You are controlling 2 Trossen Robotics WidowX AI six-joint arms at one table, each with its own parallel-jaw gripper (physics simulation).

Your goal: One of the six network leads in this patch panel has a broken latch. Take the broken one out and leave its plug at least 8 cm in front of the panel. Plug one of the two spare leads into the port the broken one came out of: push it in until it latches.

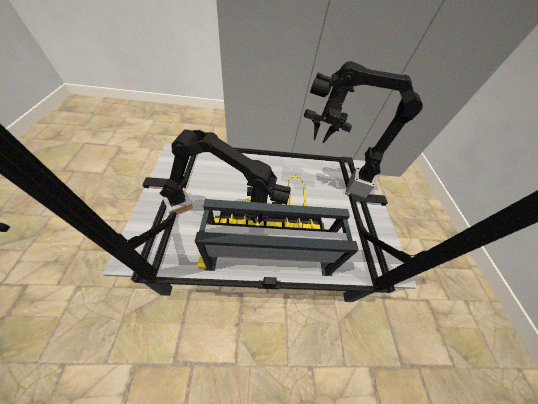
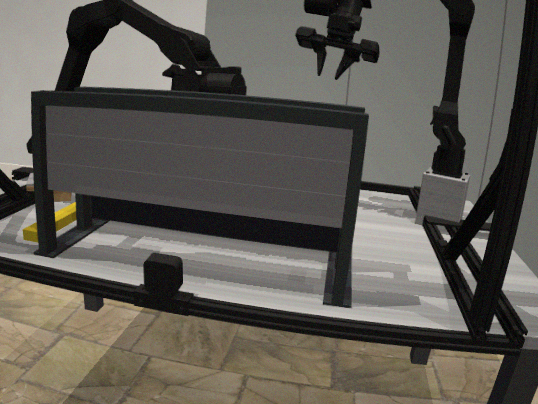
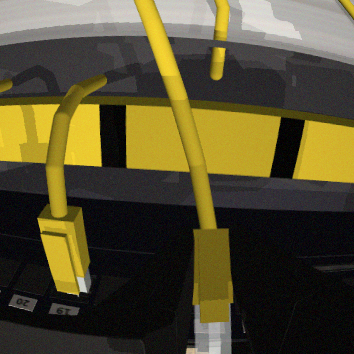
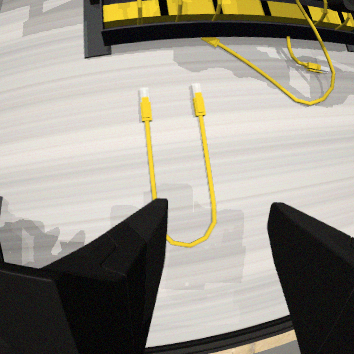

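Pixels of known places: left gripper, fingertip midpoint: [image 1: 256,222] [image 3: 209,236]; right gripper, fingertip midpoint: [image 1: 318,141] [image 2: 327,77] [image 4: 219,212]; left arm's base, origin of the base link: [image 1: 176,198]; right arm's base, origin of the base link: [image 1: 365,176] [image 2: 447,173].
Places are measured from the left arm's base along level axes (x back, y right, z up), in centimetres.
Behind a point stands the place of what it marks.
The dark patch panel [image 1: 307,211] {x -35.1, y 42.4, z 21.8 cm} [image 2: 207,160] {x -24.1, y 48.7, z 13.6 cm} [image 3: 288,242] {x -26.7, y 34.2, z 1.0 cm} [image 4: 225,29] stands across the table. My left gripper [image 3: 209,236] {x -24.2, y 29.5, z 3.9 cm} reaches down behind its top rail and is shut on a yellow plug [image 3: 212,270] {x -24.1, y 29.8, z 5.2 cm} at the port row. Its dark fingers barely show, and the plug's clear tip [image 3: 211,335] {x -23.4, y 31.1, z 6.8 cm} points into the ports. A neighbouring yellow plug [image 3: 64,249] {x -20.2, y 27.0, z 5.1 cm} sits in the port marked 19. Two spare plugs [image 4: 145,105] {x -52.8, y 28.8, z -3.1 cm} [image 4: 198,102] {x -46.9, y 24.6, z -3.1 cm} lie on the table, joined by a U-shaped yellow cable [image 4: 211,182] {x -52.6, y 15.0, z -3.8 cm} [image 1: 296,178] {x -60.6, y 10.8, z -3.9 cm}. My right gripper [image 1: 323,134] {x -58.6, y 18.6, z 25.6 cm} [image 2: 331,66] {x -58.6, y 18.6, z 25.6 cm} [image 4: 219,212] {x -58.6, y 18.6, z 25.6 cm} is open and empty, high above the spares.
A yellow bar with black slots [image 3: 228,147] {x -26.0, y 28.6, z -0.3 cm} [image 4: 246,7] {x -31.3, y 31.5, z -0.3 cm} runs along the panel, and several yellow leads [image 1: 291,224] {x -38.6, y 35.6, z -0.3 cm} hang over it. Another yellow cable [image 4: 274,84] {x -34.9, y 19.7, z -4.0 cm} loops on the table near the panel, with a small plug [image 4: 313,67] {x -26.9, y 17.7, z -3.0 cm} beside it. A black frame [image 1: 267,282] {x -16.3, y 51.4, z 1.0 cm} rims the table.
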